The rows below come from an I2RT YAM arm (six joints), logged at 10 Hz.
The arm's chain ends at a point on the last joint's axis. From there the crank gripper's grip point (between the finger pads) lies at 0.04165 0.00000 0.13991 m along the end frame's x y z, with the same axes.
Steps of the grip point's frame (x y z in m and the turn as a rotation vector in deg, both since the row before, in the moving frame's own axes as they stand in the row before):
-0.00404, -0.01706, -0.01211, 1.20, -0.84, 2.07
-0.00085, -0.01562, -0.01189, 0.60, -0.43, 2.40
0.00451, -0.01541, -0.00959, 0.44, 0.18, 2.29
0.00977, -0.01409, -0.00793, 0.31, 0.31, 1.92
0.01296, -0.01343, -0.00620, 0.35, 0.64, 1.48
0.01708, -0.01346, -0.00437, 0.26, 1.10, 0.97
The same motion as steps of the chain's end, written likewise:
-0.00201, -0.01559, -0.01269, 1.20, -0.84, 2.07
0.00021, -0.01588, -0.01220, 0.60, -0.43, 2.40
0.00408, -0.01601, -0.00946, 0.44, 0.18, 2.29
0.00902, -0.01474, -0.00770, 0.31, 0.31, 1.92
0.01140, -0.01367, -0.00573, 0.35, 0.64, 1.48
0.01440, -0.01355, -0.00354, 0.26, 1.10, 0.97

